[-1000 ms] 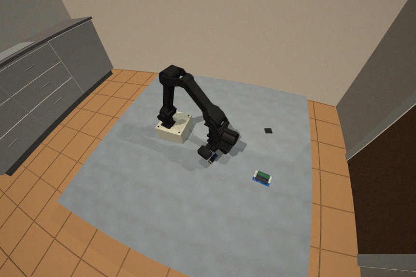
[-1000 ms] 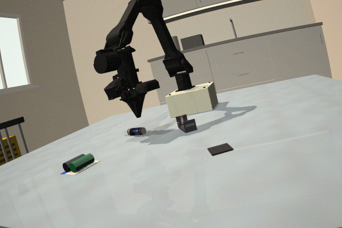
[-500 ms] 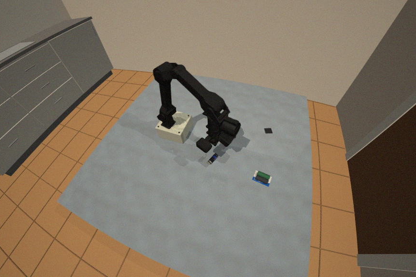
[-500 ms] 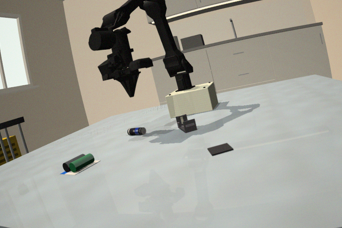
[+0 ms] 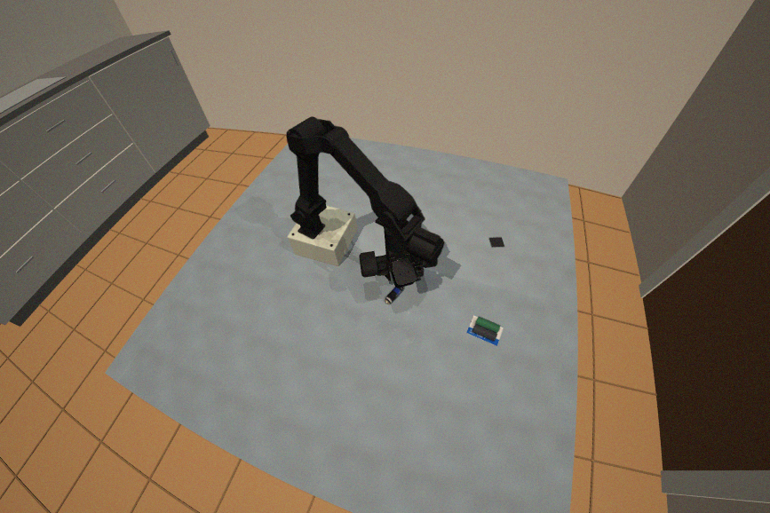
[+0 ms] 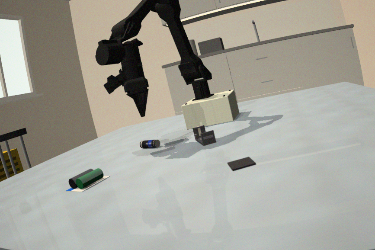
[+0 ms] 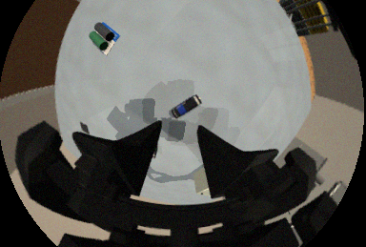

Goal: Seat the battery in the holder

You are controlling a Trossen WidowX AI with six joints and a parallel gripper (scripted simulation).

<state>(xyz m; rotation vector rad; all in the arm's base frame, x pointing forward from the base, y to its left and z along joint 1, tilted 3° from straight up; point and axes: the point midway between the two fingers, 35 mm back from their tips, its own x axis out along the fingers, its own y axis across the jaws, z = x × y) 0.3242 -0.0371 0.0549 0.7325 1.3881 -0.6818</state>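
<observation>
The battery lies 80 mm below my gripper tip, 10 mm to the right of it and 10 mm behind it. The rest, counted from my gripper tip: blister card: 270 mm ahead, 80 mm below, 10 mm to the left.
</observation>
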